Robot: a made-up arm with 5 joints.
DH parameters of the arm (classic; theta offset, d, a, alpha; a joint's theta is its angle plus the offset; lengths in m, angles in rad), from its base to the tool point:
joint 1: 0 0.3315 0 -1.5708
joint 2: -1.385 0 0.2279 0
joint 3: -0.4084 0 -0.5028 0
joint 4: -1.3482 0 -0.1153 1.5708
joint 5: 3.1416 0.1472 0 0
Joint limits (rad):
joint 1: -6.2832..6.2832
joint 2: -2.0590..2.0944
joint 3: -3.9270..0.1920
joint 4: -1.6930..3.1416
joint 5: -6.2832..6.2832
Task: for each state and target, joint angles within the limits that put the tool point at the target. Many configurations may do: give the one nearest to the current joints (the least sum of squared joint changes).
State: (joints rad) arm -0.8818 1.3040 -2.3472 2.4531 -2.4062
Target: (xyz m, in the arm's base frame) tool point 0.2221 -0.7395 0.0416
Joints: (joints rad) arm -1.2790 1.4603 -2.6229 1.5524 -2.4062
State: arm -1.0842 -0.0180 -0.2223 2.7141 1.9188
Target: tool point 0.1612 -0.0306 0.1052
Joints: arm -0.1876 0.0280 -0.4386 2.4100 1.9188
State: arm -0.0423 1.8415 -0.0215 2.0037 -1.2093
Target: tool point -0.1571 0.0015 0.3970
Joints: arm -0.0095 1.8394 0.0351 2.7718 -1.2093
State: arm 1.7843 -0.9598 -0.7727 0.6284 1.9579
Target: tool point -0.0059 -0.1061 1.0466
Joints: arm 1.5153 -1.5971 -1.1734 0.5329 1.9579
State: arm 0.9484 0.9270 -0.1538 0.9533 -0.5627
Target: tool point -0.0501 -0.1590 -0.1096
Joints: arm 1.2655 0.8215 -0.1826 1.0132 -0.5627
